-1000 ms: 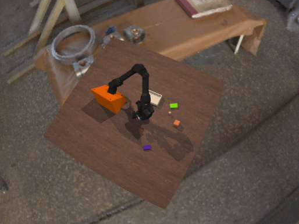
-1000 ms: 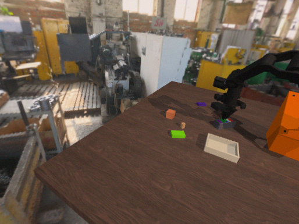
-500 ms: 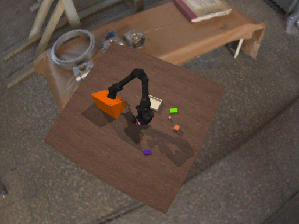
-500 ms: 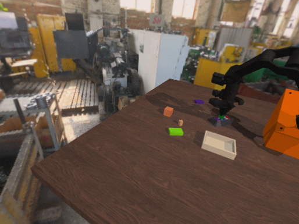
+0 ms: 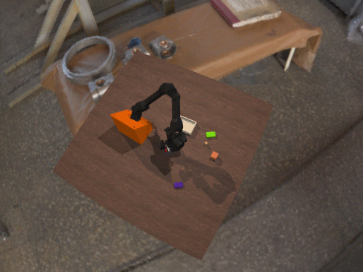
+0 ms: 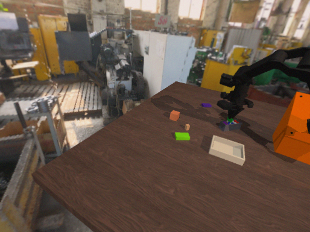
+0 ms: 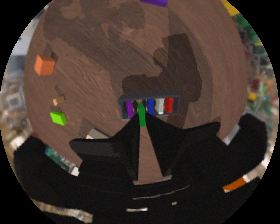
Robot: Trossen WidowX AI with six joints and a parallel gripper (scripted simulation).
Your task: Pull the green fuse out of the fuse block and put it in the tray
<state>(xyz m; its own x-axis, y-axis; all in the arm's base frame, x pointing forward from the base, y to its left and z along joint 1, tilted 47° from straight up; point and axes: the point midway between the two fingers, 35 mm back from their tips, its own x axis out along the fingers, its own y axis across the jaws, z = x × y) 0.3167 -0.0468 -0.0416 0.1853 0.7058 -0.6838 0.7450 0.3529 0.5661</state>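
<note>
Right now the tray is 20 cm to the left of my gripper tip, 6 cm below it and 1 cm ahead of it. From my gripper tip the other things lie so: green fuse 1 cm below.
</note>
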